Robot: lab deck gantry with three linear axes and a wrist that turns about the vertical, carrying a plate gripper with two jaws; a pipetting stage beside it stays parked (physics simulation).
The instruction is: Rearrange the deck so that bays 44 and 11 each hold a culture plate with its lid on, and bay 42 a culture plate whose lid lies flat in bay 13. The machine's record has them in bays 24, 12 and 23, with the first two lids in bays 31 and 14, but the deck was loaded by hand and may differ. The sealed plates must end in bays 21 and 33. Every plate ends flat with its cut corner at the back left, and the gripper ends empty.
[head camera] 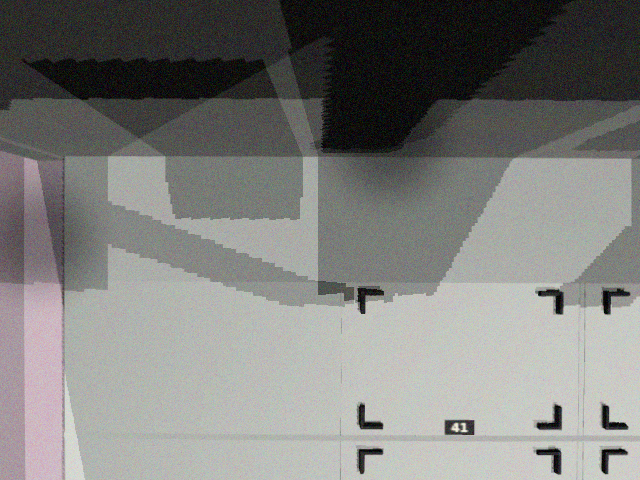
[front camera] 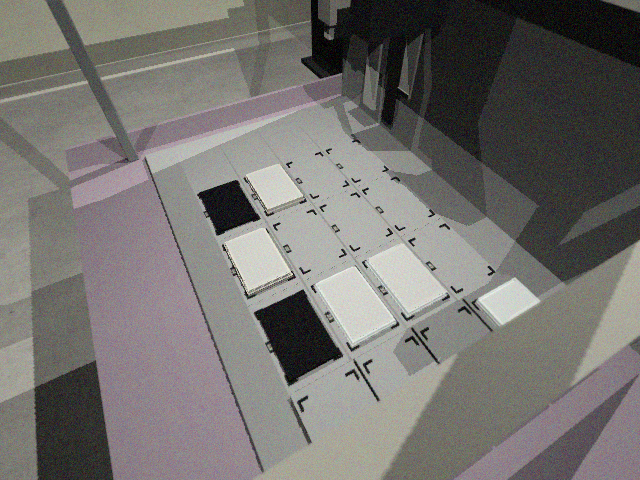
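Pixels of known places: gripper, fingertip midpoint: (front camera: 386, 100); robot's base, link origin: (front camera: 199, 195).
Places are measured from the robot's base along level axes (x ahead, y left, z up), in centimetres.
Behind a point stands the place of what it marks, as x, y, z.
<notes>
In the front view, white plates with a layered, cream edge (front camera: 258, 260) @(23.8, 4.3, 1.4) (front camera: 275, 187) @(7.4, 15.0, 1.4) sit in bays 12 and 21. White plates with pale, clear-looking edges (front camera: 356, 304) @(40.0, 15.0, 1.4) (front camera: 406, 280) @(40.2, 25.1, 1.4) sit in bays 23 and 33, and a similar white piece (front camera: 508, 301) @(52.0, 36.2, 2.9) is in bay 44, partly hidden. Flat black rectangles (front camera: 229, 206) @(7.4, 4.4, 0.8) (front camera: 298, 335) @(40.0, 4.3, 0.8) fill bays 11 and 13. Lids, seals and cut corners cannot be told apart at this size. My gripper (front camera: 390, 103) @(10.0, 40.0, 16.0) is high at the deck's back left, dim behind clear panels; its jaws look apart with no plate between them.
Bay 41 (head camera: 457, 356) @(6.2, 36.6, 0.0) shows its corner marks and holds no plate. Bays 14, 22, 24, 31, 32, 34, 42 and 43 show no plate in the front view. Dark machine parts rise behind the deck. A pale beam (front camera: 465, 382) @(61.6, 2.7, 40.0) crosses the front view's lower right.
</notes>
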